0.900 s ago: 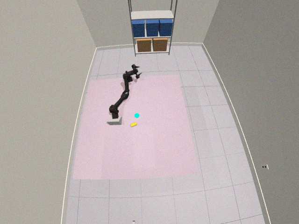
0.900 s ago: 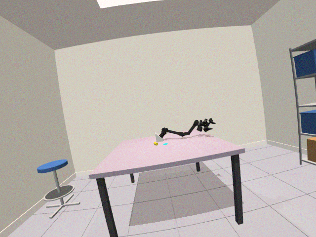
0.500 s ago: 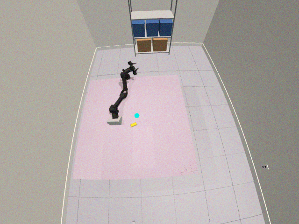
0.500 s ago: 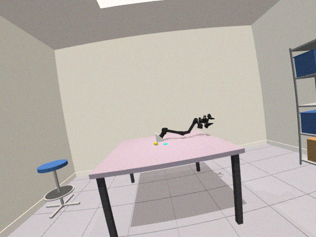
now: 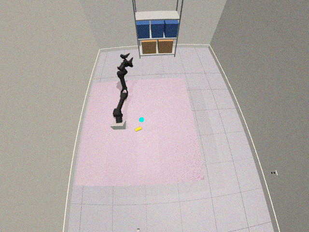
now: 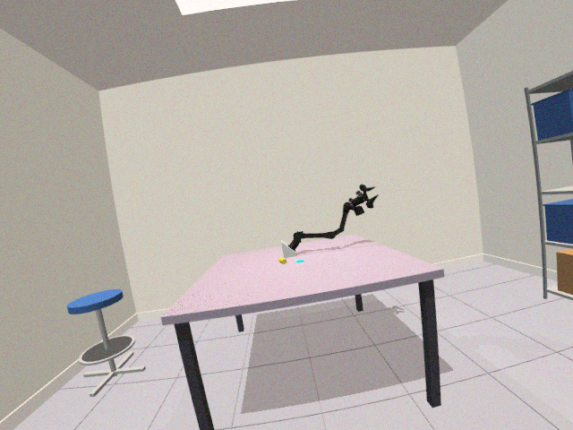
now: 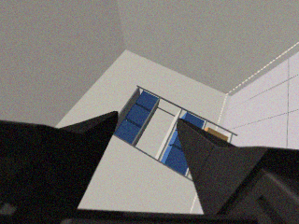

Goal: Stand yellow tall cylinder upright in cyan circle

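My gripper tip is 74 cm to the left of the yellow tall cylinder, 38 cm above it and 6 cm past it. Also, from my gripper tip: cyan circle: 63 cm to the right, 39 cm below, 1 cm behind.
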